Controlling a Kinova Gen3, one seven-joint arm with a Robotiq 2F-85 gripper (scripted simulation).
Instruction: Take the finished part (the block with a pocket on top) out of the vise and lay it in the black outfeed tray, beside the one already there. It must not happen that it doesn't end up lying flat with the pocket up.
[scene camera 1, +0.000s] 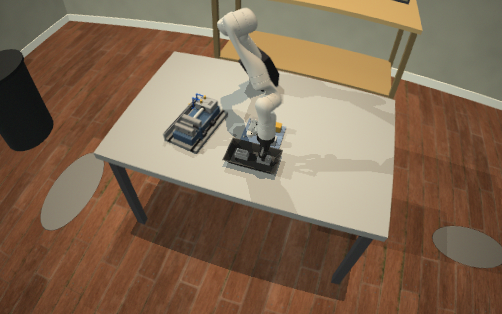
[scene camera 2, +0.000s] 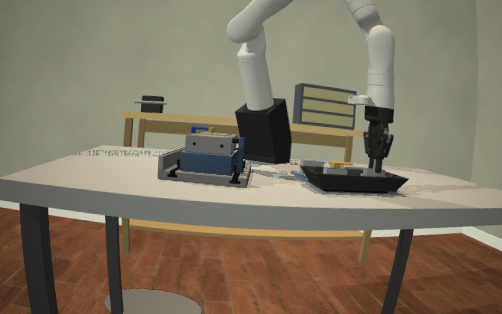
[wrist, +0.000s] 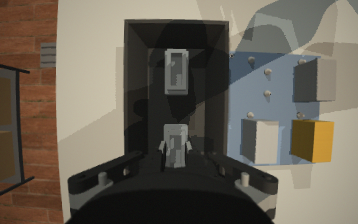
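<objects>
I see my gripper (wrist: 175, 148) at 18 cm from the lens. There is a yellow cube (wrist: 312, 140) too, and that cube is 26 cm from the lens.
</objects>
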